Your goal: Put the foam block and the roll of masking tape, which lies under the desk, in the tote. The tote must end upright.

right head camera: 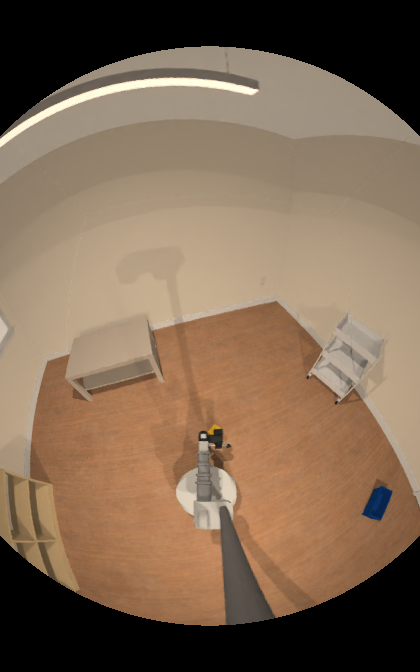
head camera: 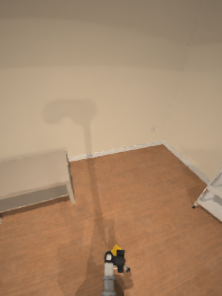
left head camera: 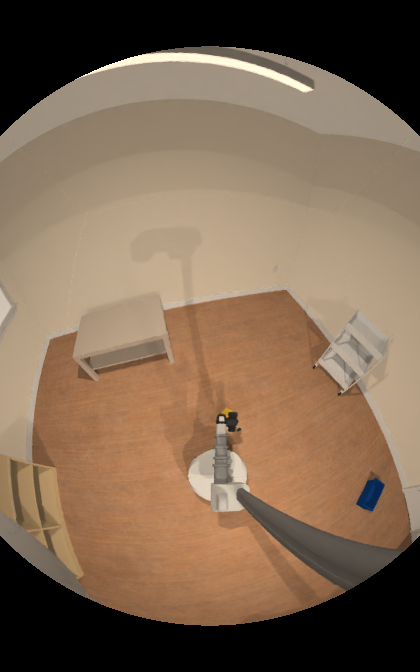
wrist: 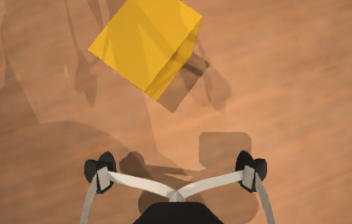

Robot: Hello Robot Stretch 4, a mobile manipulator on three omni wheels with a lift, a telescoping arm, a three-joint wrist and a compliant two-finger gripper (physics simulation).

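Places are measured from the robot's base along level axes (x ahead, y left, z up), in centimetres.
Where they show: gripper, fingertip midpoint: (wrist: 175, 165).
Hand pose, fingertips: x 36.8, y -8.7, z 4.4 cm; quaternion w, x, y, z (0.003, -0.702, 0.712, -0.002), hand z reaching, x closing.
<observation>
After its pixels a point has its place.
The yellow foam block (head camera: 116, 248) {x 51.3, y -6.8, z 10.0 cm} (left head camera: 227, 412) (right head camera: 214, 429) (wrist: 145, 42) {x 48.9, y -6.3, z 10.0 cm} lies on the floor, partly hidden by the wrist in the head views. In the wrist view it is at the top, left of centre, turned at an angle and cut off by the frame edge. My gripper (wrist: 175, 165) {x 36.8, y -8.7, z 4.4 cm} is open and empty, its fingers wide apart above the floor, short of the block. The blue tote (left head camera: 370, 494) (right head camera: 377, 503) is on the floor at the far right; its exact pose is hard to tell. The desk (head camera: 35, 172) {x 113.3, y 84.9, z 42.2 cm} (left head camera: 120, 325) (right head camera: 110, 345) stands by the wall at left. The masking tape does not show.
A white tiered cart (head camera: 216, 189) {x 91.6, y -109.5, z 42.9 cm} (left head camera: 361, 340) (right head camera: 356, 346) stands near the right wall. A wooden shelf unit (left head camera: 50, 527) (right head camera: 35, 540) is at lower left. My round white base (left head camera: 200, 472) (right head camera: 189, 492) is behind the gripper. Floor lies between the block and the desk.
</observation>
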